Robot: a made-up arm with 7 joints. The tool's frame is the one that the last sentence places.
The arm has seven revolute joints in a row. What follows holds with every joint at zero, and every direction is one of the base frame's.
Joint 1 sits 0.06 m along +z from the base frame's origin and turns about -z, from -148.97 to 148.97 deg.
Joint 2 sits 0.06 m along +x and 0.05 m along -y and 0.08 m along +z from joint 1 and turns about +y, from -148.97 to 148.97 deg.
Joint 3 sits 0.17 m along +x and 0.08 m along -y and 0.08 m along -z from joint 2 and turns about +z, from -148.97 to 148.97 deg.
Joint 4 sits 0.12 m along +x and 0.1 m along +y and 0.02 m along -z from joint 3 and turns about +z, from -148.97 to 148.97 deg.
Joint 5 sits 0.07 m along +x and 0.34 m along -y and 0.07 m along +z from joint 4 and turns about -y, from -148.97 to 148.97 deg.
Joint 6 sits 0.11 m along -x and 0.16 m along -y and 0.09 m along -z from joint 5 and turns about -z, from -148.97 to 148.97 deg.
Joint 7 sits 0.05 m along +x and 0.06 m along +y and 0.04 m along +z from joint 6 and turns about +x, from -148.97 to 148.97 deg.
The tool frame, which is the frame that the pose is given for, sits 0.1 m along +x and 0.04 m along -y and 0.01 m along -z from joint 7; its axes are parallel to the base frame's.
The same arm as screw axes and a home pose.
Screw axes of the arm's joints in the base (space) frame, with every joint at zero. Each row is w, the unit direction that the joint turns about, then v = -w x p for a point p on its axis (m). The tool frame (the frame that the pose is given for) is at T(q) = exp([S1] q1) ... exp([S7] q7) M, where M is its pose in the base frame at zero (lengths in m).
S1 = (0, 0, -1, 0, 0, 0)
S2 = (0, 1, 0, -0.14, 0, 0.06)
S3 = (0, 0, 1, -0.13, -0.23, 0)
S4 = (0, 0, 1, -0.03, -0.35, 0)
S5 = (0, -1, 0, 0.11, 0, -0.42)
S6 = (0, 0, -1, 0.53, 0.31, 0)
S7 = (1, 0, 0, 0, 0.06, 0.47)
M: xyz 0.46 -0.51 0.05 (m) quaternion w x y z 1 0 0 0
Joint limits (deg, base to tool): -148.97..148.97 -148.97..148.97 -148.97..148.97 -148.97..148.97 -148.97..148.97 -148.97..148.97 -148.97..148.97

